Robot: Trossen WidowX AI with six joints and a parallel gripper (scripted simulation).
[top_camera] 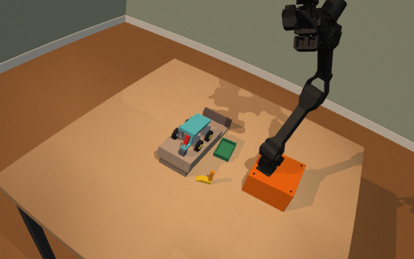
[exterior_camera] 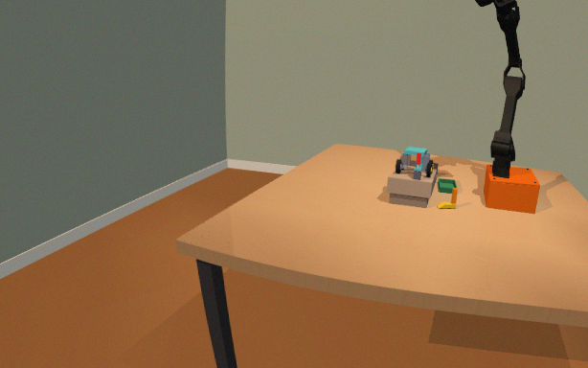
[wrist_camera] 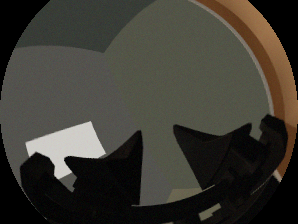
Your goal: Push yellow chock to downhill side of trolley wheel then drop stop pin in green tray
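Now: the yellow chock 12 cm ahead of my gripper tip, 3 cm to the right of it and 75 cm below it. From my gripper tip the other things lie so: teal-topped trolley (27 cm ahead, 12 cm to the right, 67 cm below); then red-headed stop pin (23 cm ahead, 2 cm to the right, 65 cm below); then ramp block (27 cm ahead, 12 cm to the right, 73 cm below).
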